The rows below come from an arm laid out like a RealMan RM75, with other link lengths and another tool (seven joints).
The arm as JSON. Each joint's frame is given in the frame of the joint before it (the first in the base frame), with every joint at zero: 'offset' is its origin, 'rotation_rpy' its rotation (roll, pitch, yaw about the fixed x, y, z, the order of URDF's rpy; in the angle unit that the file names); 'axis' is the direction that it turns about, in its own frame. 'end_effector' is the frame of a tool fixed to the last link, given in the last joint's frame.
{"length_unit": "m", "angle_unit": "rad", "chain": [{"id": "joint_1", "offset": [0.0, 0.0, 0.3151], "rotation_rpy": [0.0, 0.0, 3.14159], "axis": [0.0, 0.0, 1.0]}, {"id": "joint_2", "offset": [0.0, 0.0, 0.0], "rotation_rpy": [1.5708, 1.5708, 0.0], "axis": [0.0, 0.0, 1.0]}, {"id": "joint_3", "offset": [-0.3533, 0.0, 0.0], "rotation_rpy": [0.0, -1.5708, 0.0], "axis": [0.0, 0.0, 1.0]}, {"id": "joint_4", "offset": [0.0, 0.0, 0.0], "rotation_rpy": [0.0, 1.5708, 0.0], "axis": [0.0, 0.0, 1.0]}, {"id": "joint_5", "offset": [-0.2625, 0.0, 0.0], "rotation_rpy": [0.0, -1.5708, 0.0], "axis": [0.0, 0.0, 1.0]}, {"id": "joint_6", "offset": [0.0, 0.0, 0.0], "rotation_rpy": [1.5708, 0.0, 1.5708], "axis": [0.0, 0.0, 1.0]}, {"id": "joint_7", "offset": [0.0, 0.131, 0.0], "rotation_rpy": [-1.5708, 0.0, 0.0], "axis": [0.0, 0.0, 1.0]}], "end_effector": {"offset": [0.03, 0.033, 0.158], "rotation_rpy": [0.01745, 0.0, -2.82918]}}
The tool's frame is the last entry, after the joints.
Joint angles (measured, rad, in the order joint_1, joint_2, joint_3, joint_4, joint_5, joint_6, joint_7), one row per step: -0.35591, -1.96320, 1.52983, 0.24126, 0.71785, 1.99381, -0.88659; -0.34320, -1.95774, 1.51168, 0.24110, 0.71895, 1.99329, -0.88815; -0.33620, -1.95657, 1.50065, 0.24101, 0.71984, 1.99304, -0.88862; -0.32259, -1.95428, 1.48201, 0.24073, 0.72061, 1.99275, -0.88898; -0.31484, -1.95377, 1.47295, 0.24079, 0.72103, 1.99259, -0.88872; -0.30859, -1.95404, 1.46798, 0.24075, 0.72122, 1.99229, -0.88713; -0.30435, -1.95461, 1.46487, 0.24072, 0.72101, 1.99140, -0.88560; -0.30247, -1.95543, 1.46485, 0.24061, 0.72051, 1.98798, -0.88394; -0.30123, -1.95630, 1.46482, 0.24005, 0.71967, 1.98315, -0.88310; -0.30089, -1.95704, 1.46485, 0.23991, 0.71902, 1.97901, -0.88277; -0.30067, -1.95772, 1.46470, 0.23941, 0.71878, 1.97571, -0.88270; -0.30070, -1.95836, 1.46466, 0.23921, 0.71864, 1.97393, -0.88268; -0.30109, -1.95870, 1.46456, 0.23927, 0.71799, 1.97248, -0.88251; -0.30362, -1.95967, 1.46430, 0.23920, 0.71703, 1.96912, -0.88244; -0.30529, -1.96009, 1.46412, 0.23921, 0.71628, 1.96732, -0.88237
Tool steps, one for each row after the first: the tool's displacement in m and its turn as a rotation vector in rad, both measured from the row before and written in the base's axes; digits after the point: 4 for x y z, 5 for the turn. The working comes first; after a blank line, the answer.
Tool pose at each row, in the base's axes (x y z in m, rotation vector in rad; the steps are taken from these numbers as rounded here): -0.2649, 0.3717, -0.0326, -2.24951, 0.06719, -1.52385; -0.2721, 0.3724, -0.0266, -2.23142, 0.05571, -1.50806; -0.2756, 0.3726, -0.0238, -2.21975, 0.04911, -1.50107; -0.2822, 0.3725, -0.0186, -2.19872, 0.03677, -1.48772; -0.2857, 0.3720, -0.0163, -2.18782, 0.03001, -1.48103; -0.2882, 0.3712, -0.0152, -2.18052, 0.02519, -1.47584; -0.2899, 0.3707, -0.0147, -2.17527, 0.02173, -1.47182; -0.2910, 0.3709, -0.0153, -2.17384, 0.01861, -1.46712; -0.2922, 0.3715, -0.0161, -2.17273, 0.01375, -1.46160; -0.2929, 0.3722, -0.0168, -2.17224, 0.01038, -1.45760; -0.2935, 0.3727, -0.0174, -2.17202, 0.00700, -1.45443; -0.2936, 0.3730, -0.0179, -2.17186, 0.00525, -1.45316; -0.2936, 0.3735, -0.0180, -2.17120, 0.00481, -1.45217; -0.2930, 0.3750, -0.0186, -2.17075, 0.00480, -1.45102; -0.2926, 0.3759, -0.0188, -2.17033, 0.00529, -1.45049

-0.0072, 0.0007, 0.0060, 0.01538, -0.00018, 0.02026; -0.0035, 0.0002, 0.0028, 0.00889, -0.00183, 0.01127; -0.0066, -0.0001, 0.0052, 0.01608, -0.00296, 0.02094; -0.0035, -0.0005, 0.0023, 0.00806, -0.00175, 0.01099; -0.0025, -0.0008, 0.0011, 0.00555, -0.00081, 0.00786; -0.0017, -0.0005, 0.0005, 0.00409, -0.00042, 0.00578; -0.0011, 0.0002, -0.0006, 0.00163, 0.00159, 0.00446; -0.0012, 0.0006, -0.0008, 0.00101, 0.00188, 0.00574; -0.0007, 0.0007, -0.0007, 0.00055, 0.00152, 0.00395; -0.0006, 0.0005, -0.0006, 0.00002, 0.00114, 0.00349; -0.0001, 0.0003, -0.0005, -0.00010, 0.00035, 0.00166; 0.0000, 0.0005, -0.0001, 0.00069, 0.00024, 0.00094; 0.0006, 0.0015, -0.0006, 0.00076, 0.00050, 0.00068; 0.0004, 0.0009, -0.0002, 0.00071, 0.00024, 0.00010
